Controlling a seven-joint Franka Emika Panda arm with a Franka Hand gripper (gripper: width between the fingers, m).
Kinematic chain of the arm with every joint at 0, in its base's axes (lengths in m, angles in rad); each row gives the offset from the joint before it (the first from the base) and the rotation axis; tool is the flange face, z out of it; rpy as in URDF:
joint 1: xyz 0 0 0.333 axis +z
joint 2: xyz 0 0 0 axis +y
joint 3: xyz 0 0 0.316 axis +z
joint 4: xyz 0.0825 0 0 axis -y
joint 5: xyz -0.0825 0 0.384 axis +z
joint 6: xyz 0 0 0 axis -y
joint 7: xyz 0.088 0 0 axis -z
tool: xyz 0 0 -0.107 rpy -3.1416 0 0
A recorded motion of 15 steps. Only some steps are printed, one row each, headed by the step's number.
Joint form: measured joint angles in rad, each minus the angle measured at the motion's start. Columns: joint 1, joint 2, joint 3, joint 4, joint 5, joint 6, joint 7.
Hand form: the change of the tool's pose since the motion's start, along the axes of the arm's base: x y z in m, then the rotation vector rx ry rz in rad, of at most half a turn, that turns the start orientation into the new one. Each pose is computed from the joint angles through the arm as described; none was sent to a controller.
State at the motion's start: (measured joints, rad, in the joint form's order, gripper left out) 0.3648 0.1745 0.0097 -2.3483 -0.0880 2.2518 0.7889
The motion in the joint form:
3: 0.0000 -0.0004 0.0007 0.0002 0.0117 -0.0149 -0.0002
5: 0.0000 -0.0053 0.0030 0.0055 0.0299 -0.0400 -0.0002
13: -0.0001 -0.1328 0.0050 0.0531 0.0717 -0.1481 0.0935
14: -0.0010 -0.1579 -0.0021 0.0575 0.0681 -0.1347 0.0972
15: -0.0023 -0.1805 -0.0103 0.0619 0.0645 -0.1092 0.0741
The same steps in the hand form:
3: -0.0019 -0.0002 -0.0006 0.0003 0.0155 -0.0093
5: -0.0030 0.0009 0.0023 0.0038 0.0328 -0.0228
13: 0.0061 0.0067 0.0757 0.0306 -0.0325 -0.1447
14: 0.0107 0.0041 0.0907 0.0457 -0.0730 -0.1532
15: 0.0165 0.0012 0.1055 0.0698 -0.1192 -0.1368

